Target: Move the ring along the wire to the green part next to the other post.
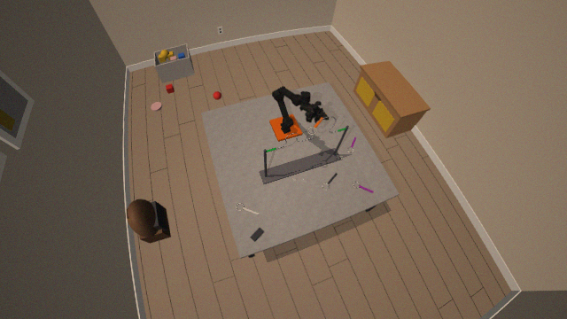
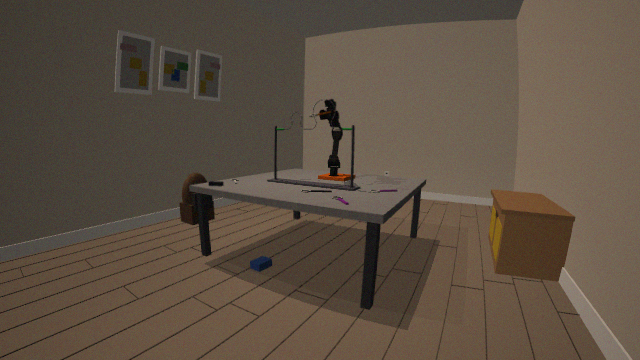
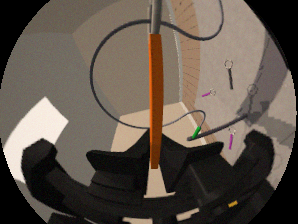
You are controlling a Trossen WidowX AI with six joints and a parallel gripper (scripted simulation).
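Right now the ring with orange handle is 1 cm behind my gripper tip, 9 cm to the right of it and 2 cm below it. Round my gripper tip: dark block: 32 cm ahead, 69 cm to the right, 48 cm below.
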